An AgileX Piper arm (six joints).
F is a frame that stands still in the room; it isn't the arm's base.
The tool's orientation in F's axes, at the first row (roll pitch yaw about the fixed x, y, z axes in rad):
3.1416, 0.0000, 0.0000
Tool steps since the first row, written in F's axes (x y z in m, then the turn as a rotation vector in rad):
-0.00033, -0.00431, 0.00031, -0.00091, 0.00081, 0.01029
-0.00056, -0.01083, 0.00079, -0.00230, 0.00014, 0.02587
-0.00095, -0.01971, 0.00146, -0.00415, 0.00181, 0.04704
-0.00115, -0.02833, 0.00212, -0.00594, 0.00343, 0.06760
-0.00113, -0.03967, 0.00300, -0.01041, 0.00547, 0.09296
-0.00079, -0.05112, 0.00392, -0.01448, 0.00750, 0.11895
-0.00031, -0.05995, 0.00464, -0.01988, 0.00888, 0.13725
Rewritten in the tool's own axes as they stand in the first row. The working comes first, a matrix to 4 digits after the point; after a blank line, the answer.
The tool's axes in the first row as the columns of a matrix, in F's axes (used below as rounded here):
1.0000, 0.0000, 0.0000
0.0000, -1.0000, 0.0000
0.0000, 0.0000, -1.0000

-0.00033, 0.00431, -0.00031, -0.00091, -0.00081, -0.01029
-0.00056, 0.01083, -0.00079, -0.00230, -0.00014, -0.02587
-0.00095, 0.01971, -0.00146, -0.00415, -0.00181, -0.04704
-0.00115, 0.02833, -0.00212, -0.00594, -0.00343, -0.06760
-0.00113, 0.03967, -0.00300, -0.01041, -0.00547, -0.09296
-0.00079, 0.05112, -0.00392, -0.01448, -0.00750, -0.11895
-0.00031, 0.05995, -0.00464, -0.01988, -0.00888, -0.13725

